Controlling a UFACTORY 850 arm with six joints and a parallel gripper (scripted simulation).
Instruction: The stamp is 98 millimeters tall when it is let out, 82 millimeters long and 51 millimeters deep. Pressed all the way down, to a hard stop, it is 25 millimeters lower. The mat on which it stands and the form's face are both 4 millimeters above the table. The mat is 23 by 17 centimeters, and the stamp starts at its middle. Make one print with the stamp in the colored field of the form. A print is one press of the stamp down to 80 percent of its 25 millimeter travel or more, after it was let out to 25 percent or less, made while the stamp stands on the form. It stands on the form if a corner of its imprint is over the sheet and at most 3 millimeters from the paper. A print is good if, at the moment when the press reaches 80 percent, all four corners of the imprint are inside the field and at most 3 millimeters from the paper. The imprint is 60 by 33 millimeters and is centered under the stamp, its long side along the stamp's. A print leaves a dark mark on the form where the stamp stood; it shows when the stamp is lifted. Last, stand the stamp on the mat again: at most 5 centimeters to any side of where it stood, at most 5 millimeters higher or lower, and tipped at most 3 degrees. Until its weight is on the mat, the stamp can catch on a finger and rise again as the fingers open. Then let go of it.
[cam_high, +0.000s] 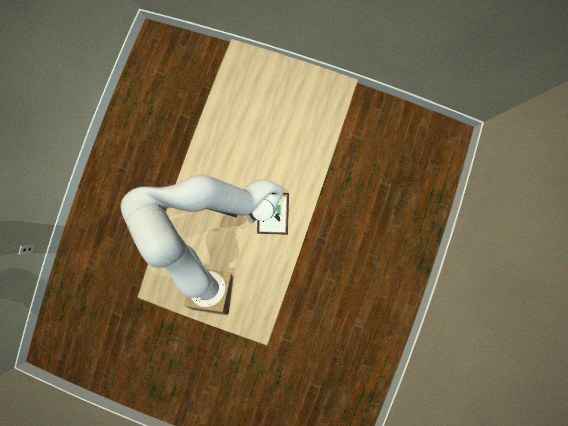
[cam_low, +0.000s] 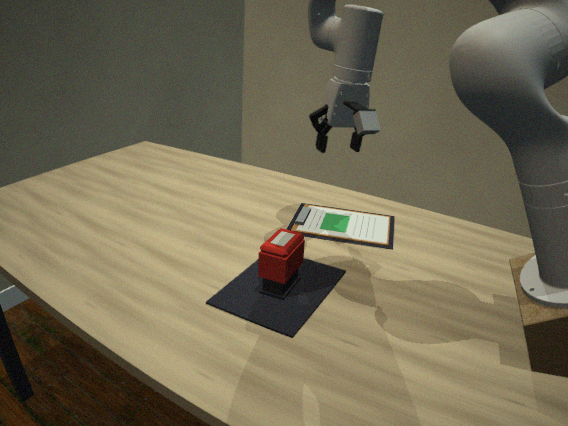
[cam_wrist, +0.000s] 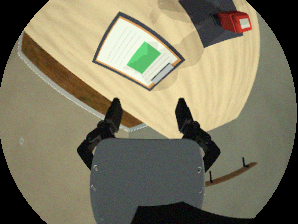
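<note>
The stamp is 12 cm behind my hand, 28 cm to the left of it and 14 cm below it. Also, from my hand: mat: 12 cm behind, 28 cm to the left, 19 cm below; then form: 1 cm behind, 1 cm to the right, 19 cm below.
</note>
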